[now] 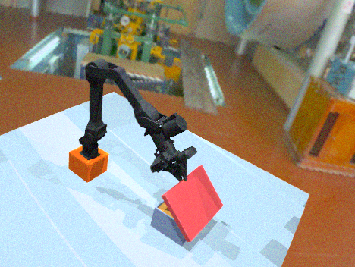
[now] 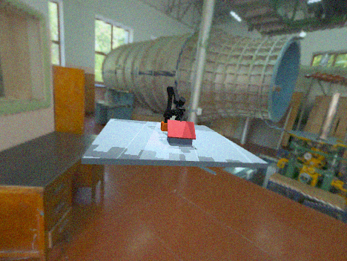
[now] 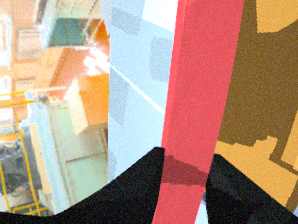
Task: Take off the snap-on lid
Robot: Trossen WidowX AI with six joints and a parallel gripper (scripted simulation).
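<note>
Right now my gripper tip is 70 mm short of the red lid and 50 mm above it. Round my gripper tip: storage box: 30 mm ahead, 130 mm below.
</note>
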